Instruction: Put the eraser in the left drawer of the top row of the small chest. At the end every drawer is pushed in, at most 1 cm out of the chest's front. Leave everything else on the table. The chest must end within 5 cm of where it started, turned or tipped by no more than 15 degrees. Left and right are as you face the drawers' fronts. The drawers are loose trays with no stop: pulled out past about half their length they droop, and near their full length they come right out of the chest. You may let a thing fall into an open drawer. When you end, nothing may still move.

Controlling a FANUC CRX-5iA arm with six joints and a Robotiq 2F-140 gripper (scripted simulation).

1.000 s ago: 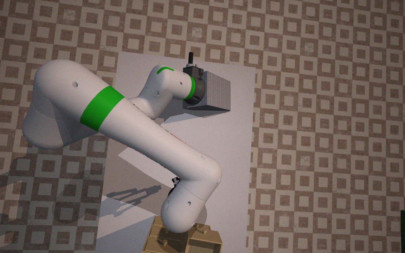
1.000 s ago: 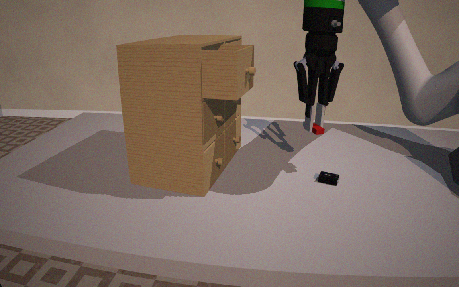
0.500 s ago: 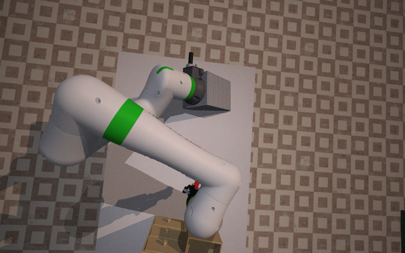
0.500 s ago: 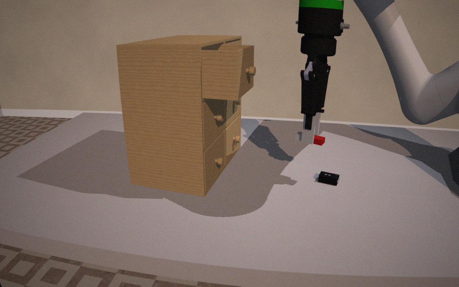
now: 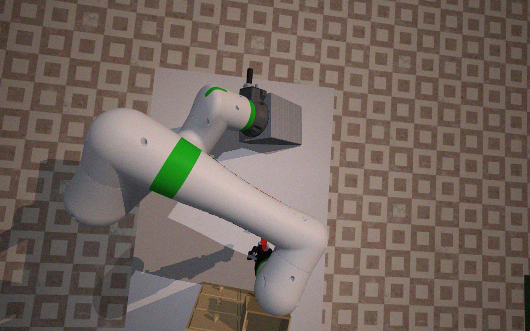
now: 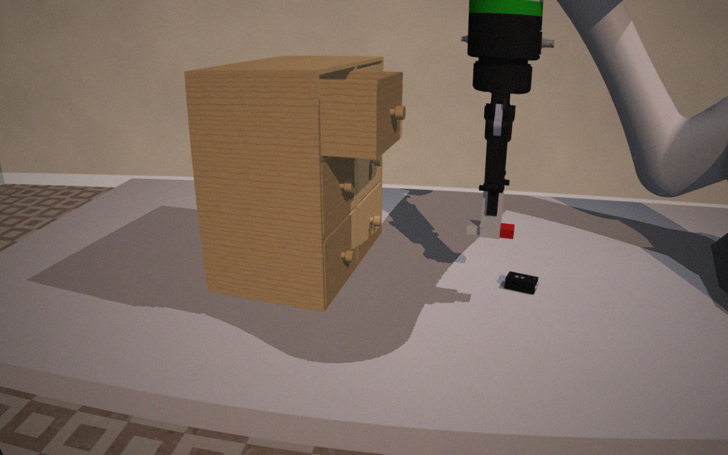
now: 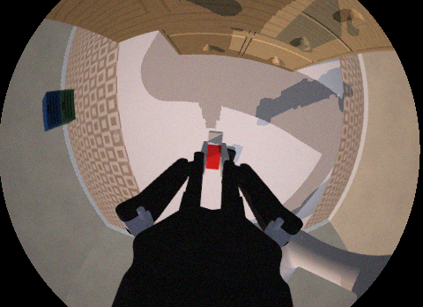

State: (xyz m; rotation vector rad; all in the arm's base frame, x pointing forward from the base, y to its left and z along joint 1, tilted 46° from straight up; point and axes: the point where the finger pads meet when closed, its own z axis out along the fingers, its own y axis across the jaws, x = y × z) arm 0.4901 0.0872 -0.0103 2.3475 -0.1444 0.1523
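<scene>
The small black block is 12 cm below my hand, 7 cm behind it and 3 cm to the right of it. Also, from my hand: eraser: 3 cm below, 1 cm ahead.
</scene>
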